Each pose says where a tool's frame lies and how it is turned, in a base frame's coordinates. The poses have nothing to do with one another.
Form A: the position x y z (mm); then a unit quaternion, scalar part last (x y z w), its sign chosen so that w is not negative.
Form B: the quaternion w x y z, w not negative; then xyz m. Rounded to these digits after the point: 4 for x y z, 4 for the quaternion.
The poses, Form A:
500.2, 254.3, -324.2, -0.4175, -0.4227, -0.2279, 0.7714
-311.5, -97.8, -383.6, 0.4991, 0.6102, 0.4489, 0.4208
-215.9, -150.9, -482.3, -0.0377, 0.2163, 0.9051, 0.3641
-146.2, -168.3, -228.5, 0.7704, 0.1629, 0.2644, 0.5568
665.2, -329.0, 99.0, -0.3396, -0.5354, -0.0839, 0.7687
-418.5, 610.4, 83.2, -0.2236, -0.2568, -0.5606, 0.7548
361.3, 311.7, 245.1, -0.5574, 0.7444, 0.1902, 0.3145
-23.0, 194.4, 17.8, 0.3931, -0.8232, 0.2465, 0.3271
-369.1, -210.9, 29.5, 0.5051, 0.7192, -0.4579, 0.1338
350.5, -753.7, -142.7, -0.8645, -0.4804, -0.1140, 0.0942
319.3, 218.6, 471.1, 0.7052, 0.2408, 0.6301, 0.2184
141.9, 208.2, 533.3, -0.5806, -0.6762, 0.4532, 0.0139
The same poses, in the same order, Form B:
0.7714, -0.4175, -0.4227, -0.2279, 0.5002, 0.2543, -0.3242
0.4208, 0.4991, 0.6102, 0.4489, -0.3115, -0.0978, -0.3836
0.3641, -0.0377, 0.2163, 0.9051, -0.2159, -0.1509, -0.4823
0.5568, 0.7704, 0.1629, 0.2644, -0.1462, -0.1683, -0.2285
0.7687, -0.3396, -0.5354, -0.0839, 0.6652, -0.3290, 0.0990
0.7548, -0.2236, -0.2568, -0.5606, -0.4185, 0.6104, 0.0832
0.3145, -0.5574, 0.7444, 0.1902, 0.3613, 0.3117, 0.2451
0.3271, 0.3931, -0.8232, 0.2465, -0.0230, 0.1944, 0.0178
0.1338, 0.5051, 0.7192, -0.4579, -0.3691, -0.2109, 0.0295
0.0942, -0.8645, -0.4804, -0.1140, 0.3505, -0.7537, -0.1427
0.2184, 0.7052, 0.2408, 0.6301, 0.3193, 0.2186, 0.4711
0.0139, -0.5806, -0.6762, 0.4532, 0.1419, 0.2082, 0.5333

